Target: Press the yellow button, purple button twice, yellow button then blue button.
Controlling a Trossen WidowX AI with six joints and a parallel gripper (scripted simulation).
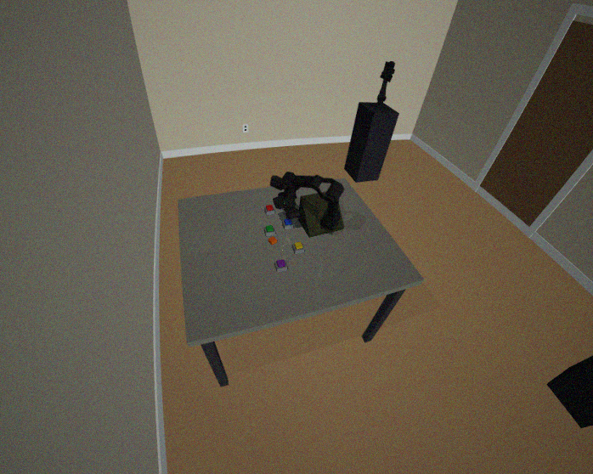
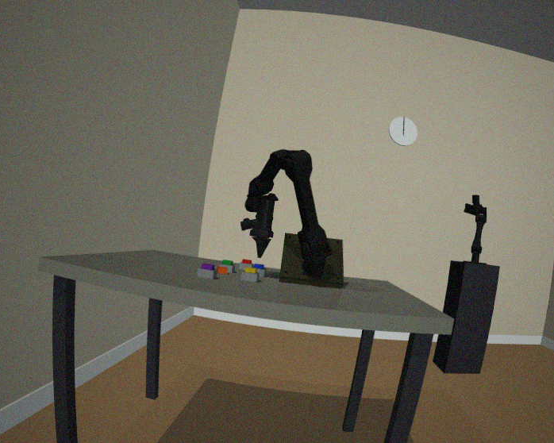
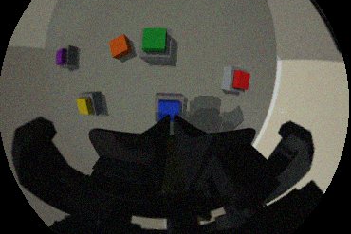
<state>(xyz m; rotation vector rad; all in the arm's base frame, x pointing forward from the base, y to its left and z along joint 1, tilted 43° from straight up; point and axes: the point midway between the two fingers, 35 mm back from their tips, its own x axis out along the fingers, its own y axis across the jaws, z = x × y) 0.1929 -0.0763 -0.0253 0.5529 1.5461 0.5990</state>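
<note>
The blue button lies 3 cm below my gripper tip. The rest, counted from my gripper tip: red button 13 cm to the right, 6 cm ahead, 3 cm below; orange block 11 cm ahead, 10 cm to the left, 5 cm below; green button 10 cm ahead, 3 cm to the left, 3 cm below.
</note>
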